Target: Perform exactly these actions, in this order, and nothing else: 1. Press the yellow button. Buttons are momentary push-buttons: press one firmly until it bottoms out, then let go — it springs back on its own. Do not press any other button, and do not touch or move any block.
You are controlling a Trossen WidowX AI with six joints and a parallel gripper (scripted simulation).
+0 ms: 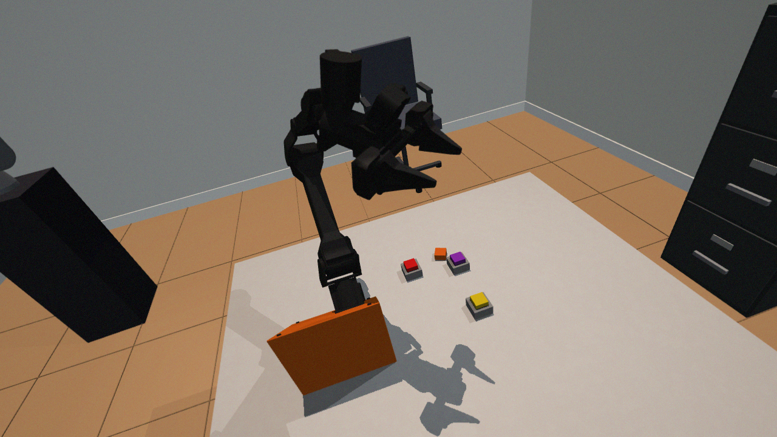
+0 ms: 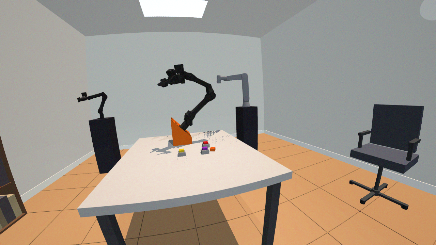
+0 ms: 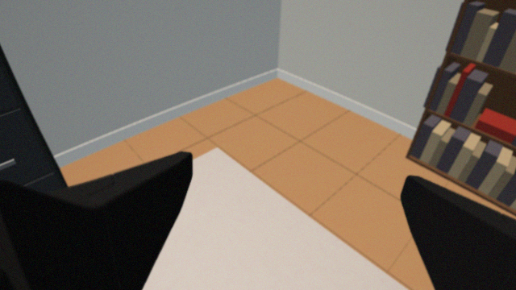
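Right now my gripper tip is 9 cm short of the yellow button, 9 cm to the right of it and 44 cm above it. Also, from my gripper tip: red button: 1 cm behind, 28 cm to the left, 44 cm below; small orange block: 9 cm ahead, 30 cm to the left, 46 cm below; purple button: 11 cm ahead, 24 cm to the left, 44 cm below.
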